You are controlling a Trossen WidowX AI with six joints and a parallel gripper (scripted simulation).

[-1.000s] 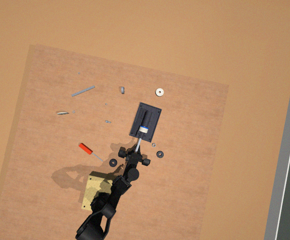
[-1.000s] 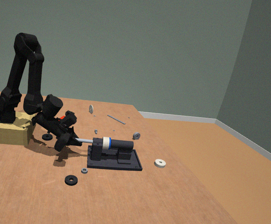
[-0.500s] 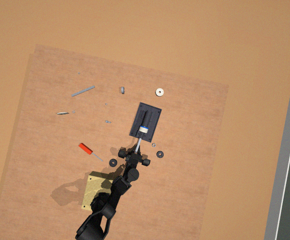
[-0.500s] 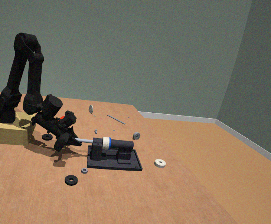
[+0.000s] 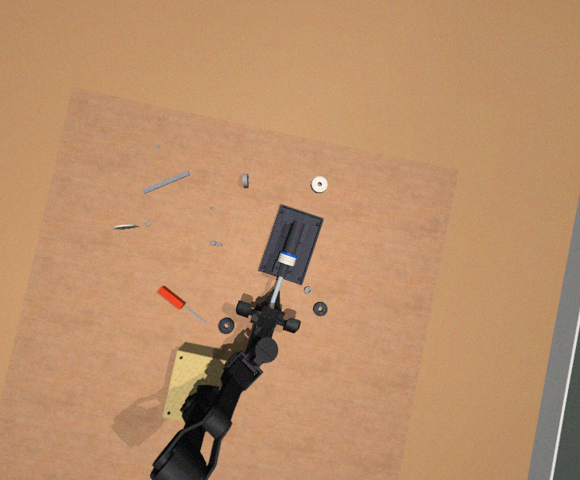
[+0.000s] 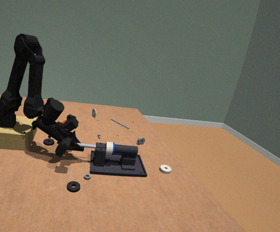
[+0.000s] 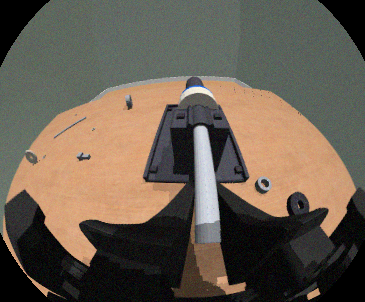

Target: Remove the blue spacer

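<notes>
Now: the grey shaft 40 mm ahead of my gripper tip, 10 mm to the right of it and 20 mm above it. The rest, counted from my gripper tip: grey bushing: 340 mm ahead, 120 mm to the left, 40 mm below; then blue spacer: 110 mm ahead, 30 mm to the right, 20 mm above; then red-handled screwdriver: 80 mm behind, 300 mm to the left, 60 mm below.
</notes>
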